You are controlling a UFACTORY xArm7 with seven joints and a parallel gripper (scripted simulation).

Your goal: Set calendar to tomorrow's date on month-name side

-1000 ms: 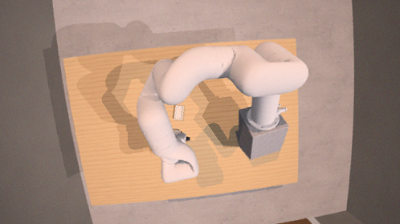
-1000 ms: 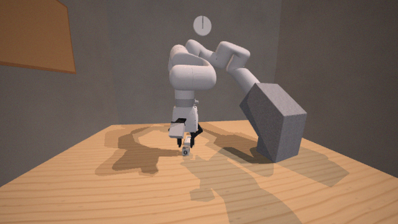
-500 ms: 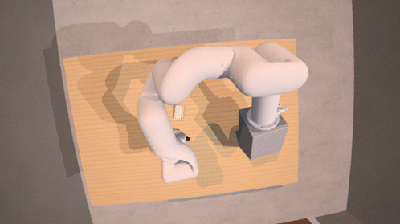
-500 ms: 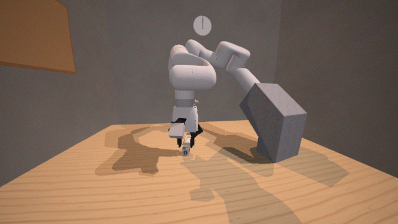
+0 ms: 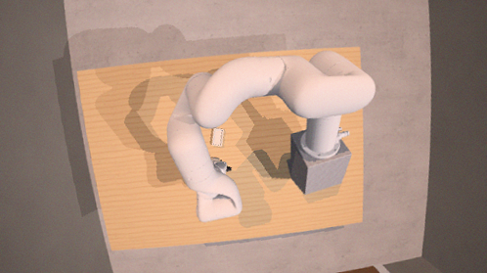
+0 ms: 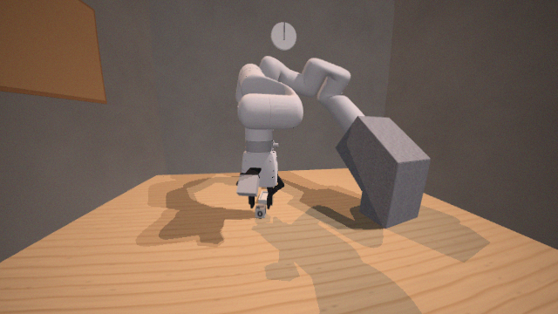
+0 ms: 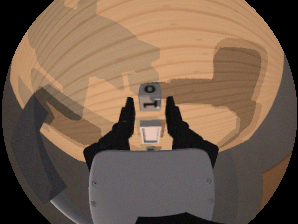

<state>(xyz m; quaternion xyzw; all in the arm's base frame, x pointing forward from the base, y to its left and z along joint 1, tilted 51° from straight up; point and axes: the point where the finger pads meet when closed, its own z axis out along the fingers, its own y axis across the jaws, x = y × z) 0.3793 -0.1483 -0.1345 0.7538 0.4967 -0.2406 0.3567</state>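
My hand is 100 mm to the left of the white calendar tray, 40 mm past it and 40 mm above it.
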